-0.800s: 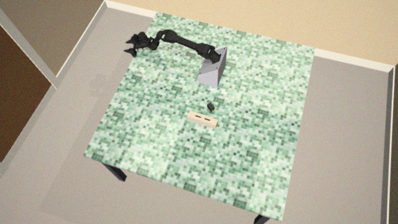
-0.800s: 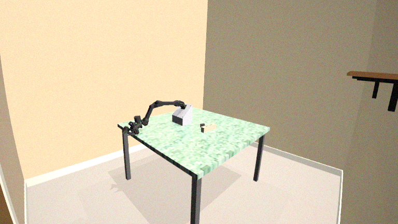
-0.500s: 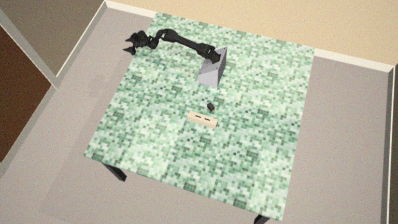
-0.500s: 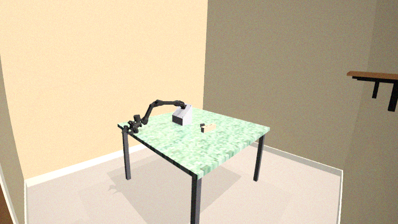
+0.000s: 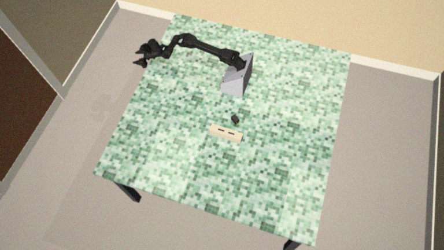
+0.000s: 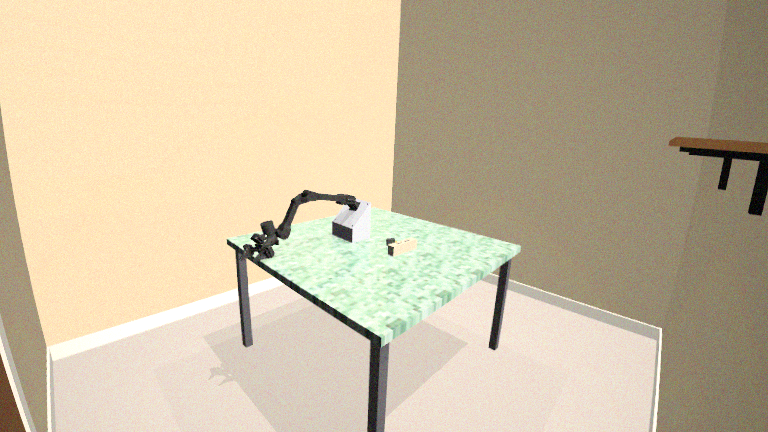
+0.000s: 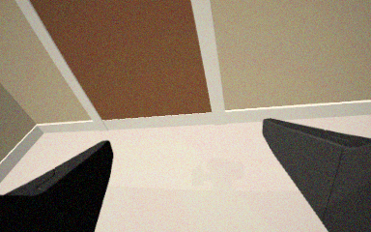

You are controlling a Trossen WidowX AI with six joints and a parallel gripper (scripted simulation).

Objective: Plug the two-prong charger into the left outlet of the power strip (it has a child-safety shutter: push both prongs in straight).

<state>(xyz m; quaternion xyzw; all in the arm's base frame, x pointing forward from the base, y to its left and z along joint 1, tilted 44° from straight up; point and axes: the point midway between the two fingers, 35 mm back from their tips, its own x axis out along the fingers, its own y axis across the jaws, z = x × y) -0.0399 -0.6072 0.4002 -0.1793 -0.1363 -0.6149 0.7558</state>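
My gripper tip is now 78 cm to the right of the black charger, 31 cm short of it and 3 cm above it.
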